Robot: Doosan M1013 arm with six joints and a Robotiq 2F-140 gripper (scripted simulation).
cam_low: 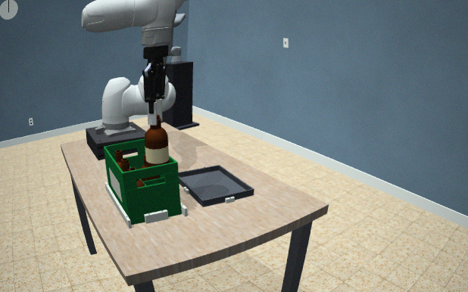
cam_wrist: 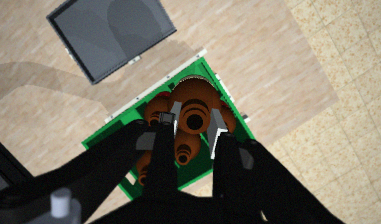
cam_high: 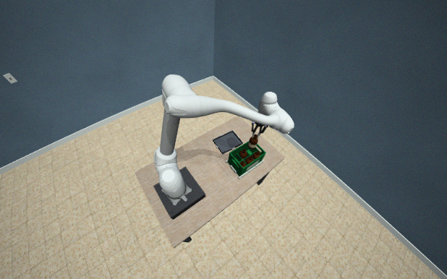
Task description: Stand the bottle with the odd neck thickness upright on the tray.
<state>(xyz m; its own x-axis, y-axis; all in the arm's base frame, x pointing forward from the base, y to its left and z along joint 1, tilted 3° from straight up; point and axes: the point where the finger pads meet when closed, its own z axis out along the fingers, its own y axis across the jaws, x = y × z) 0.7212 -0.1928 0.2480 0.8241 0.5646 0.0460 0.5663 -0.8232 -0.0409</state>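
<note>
My hand is 9 cm above the brown bottle. From my hand the other things lie so: dark tray: 4 cm behind, 25 cm to the left, 31 cm below; then green crate: 10 cm behind, 3 cm to the right, 24 cm below.
</note>
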